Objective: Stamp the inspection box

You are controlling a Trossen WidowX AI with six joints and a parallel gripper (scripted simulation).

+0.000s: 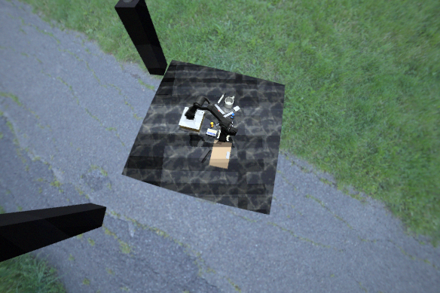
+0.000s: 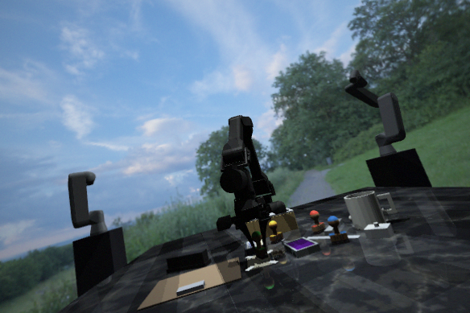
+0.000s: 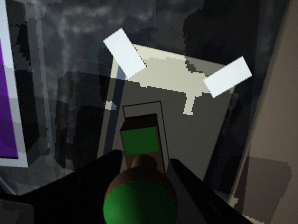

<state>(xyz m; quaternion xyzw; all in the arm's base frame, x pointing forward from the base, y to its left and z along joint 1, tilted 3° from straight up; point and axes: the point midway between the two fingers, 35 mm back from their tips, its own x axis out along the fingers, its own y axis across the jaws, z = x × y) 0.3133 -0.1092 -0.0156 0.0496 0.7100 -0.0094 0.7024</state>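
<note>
Right now my gripper tip is 3 cm above the pale card and 1 cm to the left of it. The rest, counted from my gripper tip: purple ink pad 10 cm to the left, 3 cm ahead, 2 cm below; yellow-knobbed stamp 12 cm behind, 7 cm to the left, 1 cm below; green-knobbed stamp right at my gripper tip.
</note>
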